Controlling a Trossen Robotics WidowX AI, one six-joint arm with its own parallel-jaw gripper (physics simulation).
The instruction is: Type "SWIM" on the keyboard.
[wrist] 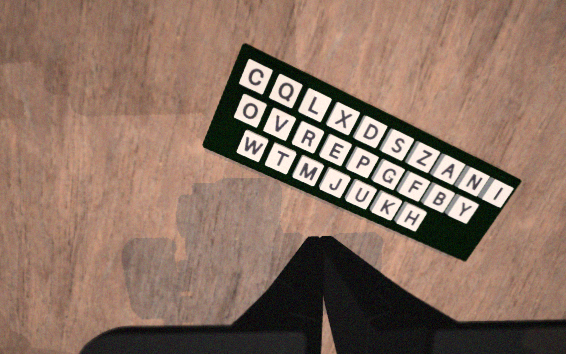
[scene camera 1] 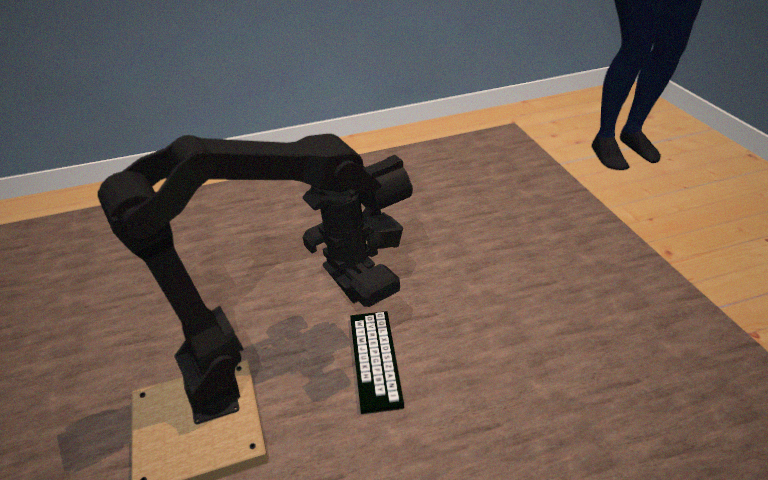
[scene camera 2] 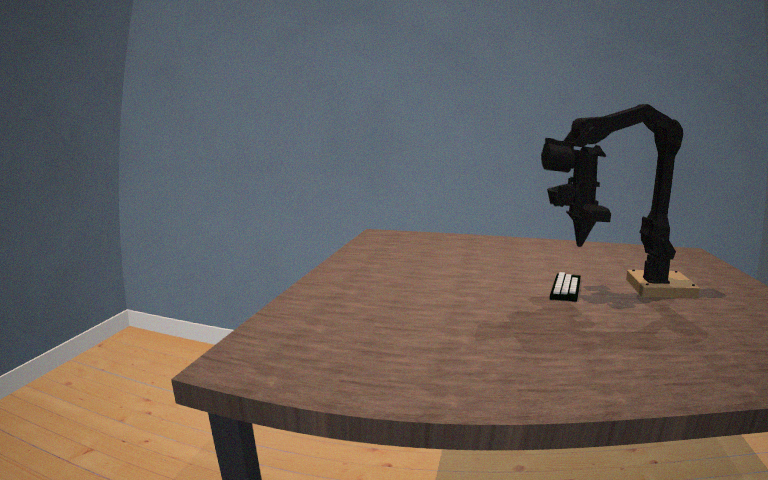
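Where they show: gripper, fingertip midpoint: [wrist: 319, 248] [scene camera 1: 355, 301] [scene camera 2: 579, 246]; arm's base, link origin: [scene camera 1: 214, 400] [scene camera 2: 656, 280].
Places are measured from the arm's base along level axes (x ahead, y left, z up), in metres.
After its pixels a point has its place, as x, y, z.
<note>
A dark green keyboard [scene camera 1: 370, 403] @(0.218, -0.082, -0.013) [scene camera 2: 565, 298] @(0.272, 0.099, -0.019) [wrist: 445, 235] @(0.218, -0.065, -0.013) with three rows of white letter keys lies flat on the table. In the wrist view it slants down to the right. The S key [wrist: 398, 145] @(0.271, -0.012, -0.008) is in the far row, and the I key [wrist: 498, 193] @(0.255, -0.084, -0.008) ends that row at the right. The W key [wrist: 252, 145] @(0.252, 0.074, -0.008) starts the near row at the left, and the M key [wrist: 307, 171] @(0.244, 0.038, -0.008) is third in it. My gripper [scene camera 1: 368, 303] @(0.240, 0.042, 0.081) [scene camera 2: 579, 245] @(0.240, 0.042, 0.081) [wrist: 319, 248] @(0.240, 0.042, 0.081) is shut and empty. It points down, well above the table, with its tips apart from the keyboard.
The arm's wooden base plate [scene camera 1: 198, 452] @(-0.032, -0.079, 0.000) [scene camera 2: 668, 290] @(-0.016, 0.064, -0.009) is on the brown table [scene camera 1: 538, 339] @(0.525, -0.054, -0.026) [scene camera 2: 396, 339] @(0.592, 0.350, -0.026), on the arm's side of the keyboard. A person's legs [scene camera 1: 640, 84] show beyond the table at the upper right of scene camera 1. The arm's shadows fall beside the keyboard.
</note>
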